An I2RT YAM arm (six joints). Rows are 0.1 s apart.
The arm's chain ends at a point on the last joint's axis. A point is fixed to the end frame.
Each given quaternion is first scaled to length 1.
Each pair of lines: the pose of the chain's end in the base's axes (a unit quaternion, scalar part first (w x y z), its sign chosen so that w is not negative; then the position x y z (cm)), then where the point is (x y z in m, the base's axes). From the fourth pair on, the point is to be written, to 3 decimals.
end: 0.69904 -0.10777 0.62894 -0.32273 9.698 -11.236 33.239
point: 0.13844 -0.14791 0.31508
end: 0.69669 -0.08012 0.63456 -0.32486 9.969 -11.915 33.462
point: 0.13982 -0.15566 0.31621
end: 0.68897 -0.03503 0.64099 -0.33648 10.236 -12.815 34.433
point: 0.13974 -0.16676 0.32448
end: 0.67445 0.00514 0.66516 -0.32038 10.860 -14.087 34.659
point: 0.144 -0.179 0.322
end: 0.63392 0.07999 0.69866 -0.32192 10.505 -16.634 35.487
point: 0.134 -0.205 0.324
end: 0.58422 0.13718 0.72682 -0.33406 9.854 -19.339 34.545
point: 0.120 -0.233 0.310
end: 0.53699 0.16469 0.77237 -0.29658 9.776 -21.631 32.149
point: 0.115 -0.251 0.279
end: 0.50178 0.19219 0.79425 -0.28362 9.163 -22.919 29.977
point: 0.105 -0.261 0.254
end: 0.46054 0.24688 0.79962 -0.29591 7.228 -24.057 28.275
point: 0.080 -0.271 0.235
